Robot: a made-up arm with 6 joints. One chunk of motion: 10 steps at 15 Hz.
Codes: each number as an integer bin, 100 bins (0 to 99) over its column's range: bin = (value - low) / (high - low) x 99, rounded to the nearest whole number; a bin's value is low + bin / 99 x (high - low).
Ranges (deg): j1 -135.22..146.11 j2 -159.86..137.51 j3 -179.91..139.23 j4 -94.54..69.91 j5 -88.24..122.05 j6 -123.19..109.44
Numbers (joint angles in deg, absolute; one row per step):
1: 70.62 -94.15 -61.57 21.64 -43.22 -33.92
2: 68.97 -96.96 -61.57 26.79 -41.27 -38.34
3: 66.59 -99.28 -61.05 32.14 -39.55 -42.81
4: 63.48 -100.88 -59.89 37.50 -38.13 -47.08
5: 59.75 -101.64 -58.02 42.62 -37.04 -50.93
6: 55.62 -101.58 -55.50 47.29 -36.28 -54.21
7: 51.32 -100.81 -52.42 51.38 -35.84 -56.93
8: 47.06 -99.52 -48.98 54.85 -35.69 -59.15
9: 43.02 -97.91 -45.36 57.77 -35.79 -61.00
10: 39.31 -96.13 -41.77 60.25 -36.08 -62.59
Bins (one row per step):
1: 72 22 37 70 21 38
2: 72 21 37 73 22 36
3: 71 20 37 76 23 34
4: 70 20 37 79 24 32
5: 69 19 38 83 24 31
6: 67 19 39 85 24 29
7: 66 20 40 88 25 28
8: 64 20 41 90 25 27
9: 63 21 42 92 25 26
10: 61 21 43 93 25 26

